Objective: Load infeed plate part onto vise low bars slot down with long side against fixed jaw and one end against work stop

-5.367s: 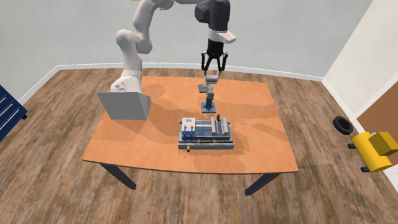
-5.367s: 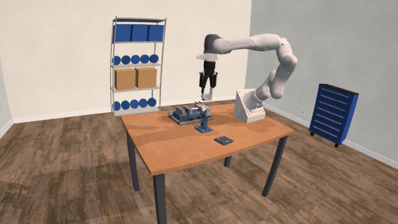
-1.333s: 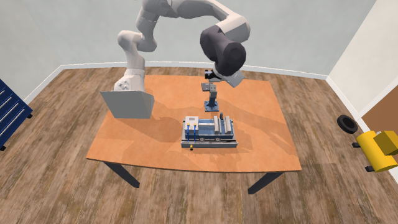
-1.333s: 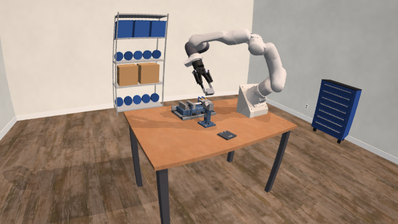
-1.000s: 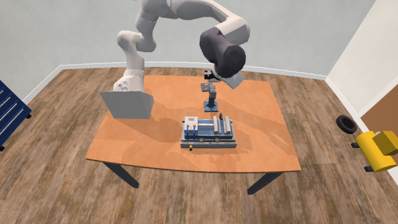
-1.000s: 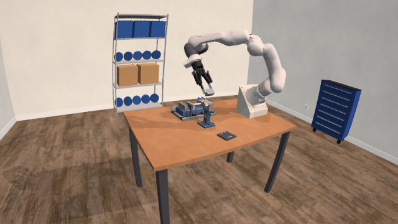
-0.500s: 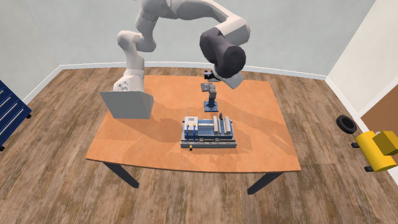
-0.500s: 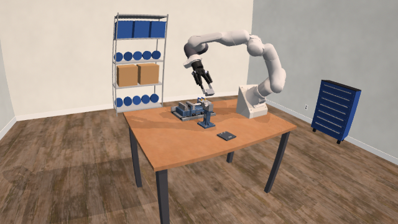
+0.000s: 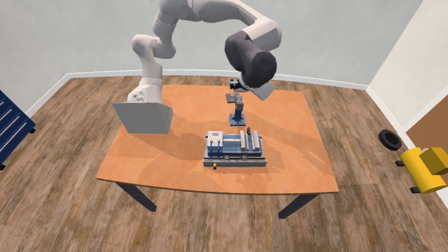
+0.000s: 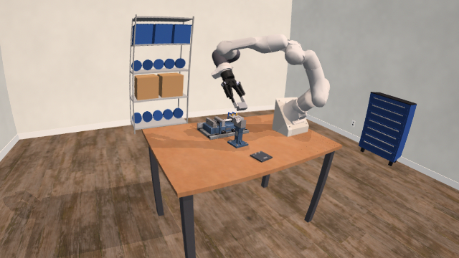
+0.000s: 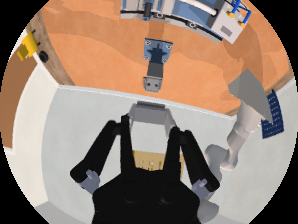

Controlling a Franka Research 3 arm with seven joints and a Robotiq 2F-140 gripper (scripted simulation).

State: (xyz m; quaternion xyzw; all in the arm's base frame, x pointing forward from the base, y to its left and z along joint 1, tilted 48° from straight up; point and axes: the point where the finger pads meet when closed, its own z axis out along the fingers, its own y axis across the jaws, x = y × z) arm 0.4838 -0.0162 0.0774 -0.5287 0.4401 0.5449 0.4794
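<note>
Now: the part 2 cm to the left of my hand and 2 cm below it. The rest, counted from my hand: fixed jaw 9 cm ahead, 18 cm to the right, 17 cm below; then air cylinder 11 cm behind, 20 cm to the right, 17 cm below; then vise 1 cm behind, 19 cm to the right, 21 cm below.
</note>
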